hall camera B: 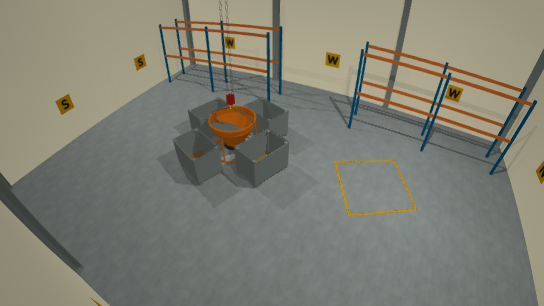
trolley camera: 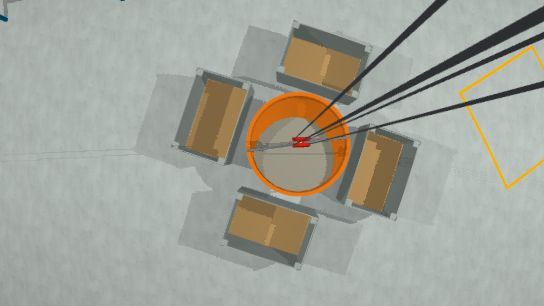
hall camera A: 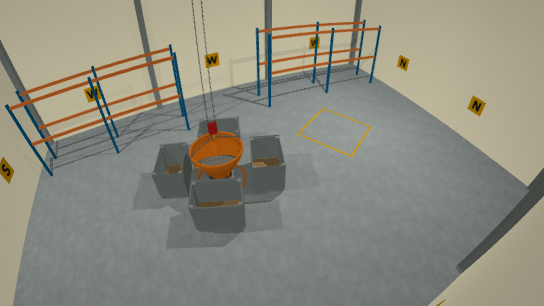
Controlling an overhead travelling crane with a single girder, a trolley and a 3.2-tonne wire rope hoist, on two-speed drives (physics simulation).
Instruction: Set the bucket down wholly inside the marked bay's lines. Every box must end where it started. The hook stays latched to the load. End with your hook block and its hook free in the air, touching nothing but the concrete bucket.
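The orange concrete bucket (hall camera A: pixel 220 173) (hall camera B: pixel 232 132) (trolley camera: pixel 300 107) hangs upright or stands among the boxes; whether its foot touches the floor cannot be told. My red hook block (hall camera A: pixel 212 128) (hall camera B: pixel 230 99) (trolley camera: pixel 301 142) is above its rim, latched to its bail. Four grey open boxes surround it: the north box (hall camera A: pixel 270 176) (hall camera B: pixel 262 167) (trolley camera: pixel 375 172), east box (hall camera A: pixel 218 216) (hall camera B: pixel 200 162) (trolley camera: pixel 270 225), south box (hall camera A: pixel 171 184) (hall camera B: pixel 200 117) (trolley camera: pixel 215 120) and west box (hall camera A: pixel 232 125) (hall camera B: pixel 279 120) (trolley camera: pixel 325 60). The yellow bay outline (hall camera A: pixel 347 117) (hall camera B: pixel 364 161) (trolley camera: pixel 483 140) lies apart, beyond the north box.
Two blue and orange racks stand along the west wall: the southern rack (hall camera A: pixel 103 112) (hall camera B: pixel 209 60) and the northern rack (hall camera A: pixel 327 60) (hall camera B: pixel 437 110). The bucket's rim is close to the surrounding boxes in the trolley view. Ropes run to the upper right there.
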